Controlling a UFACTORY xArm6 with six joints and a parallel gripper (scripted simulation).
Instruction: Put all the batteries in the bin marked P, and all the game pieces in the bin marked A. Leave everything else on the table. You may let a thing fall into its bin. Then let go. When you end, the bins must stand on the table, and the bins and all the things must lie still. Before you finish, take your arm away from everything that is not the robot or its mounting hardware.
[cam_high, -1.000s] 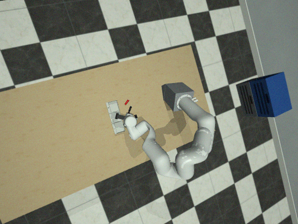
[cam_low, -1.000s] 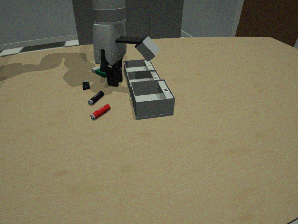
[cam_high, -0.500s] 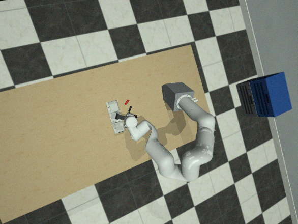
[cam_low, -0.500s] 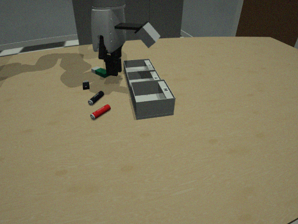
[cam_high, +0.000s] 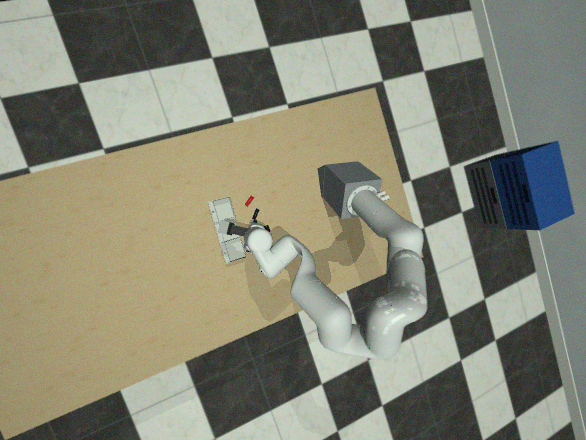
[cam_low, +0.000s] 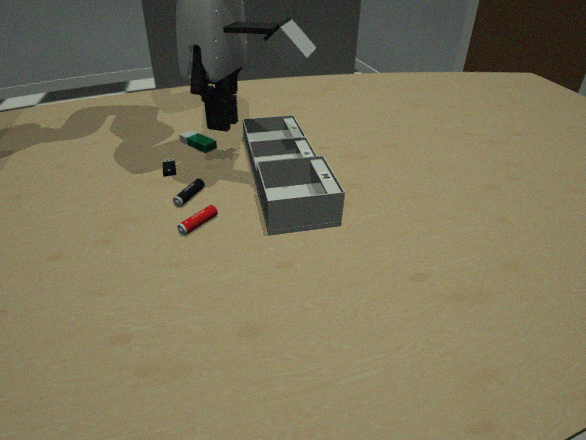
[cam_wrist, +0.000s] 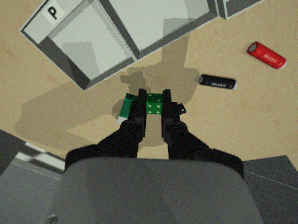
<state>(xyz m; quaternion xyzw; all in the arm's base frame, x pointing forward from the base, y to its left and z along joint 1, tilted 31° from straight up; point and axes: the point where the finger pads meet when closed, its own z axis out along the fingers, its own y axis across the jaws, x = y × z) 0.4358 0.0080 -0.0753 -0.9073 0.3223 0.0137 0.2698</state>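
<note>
My hand is 7 cm short of the bin, 5 cm to the left of it and 6 cm above it. Also, from my hand: black battery 6 cm behind, 6 cm to the right, 7 cm below; then black USB stick 8 cm behind, 2 cm to the left, 8 cm below; then green die 1 cm below.
</note>
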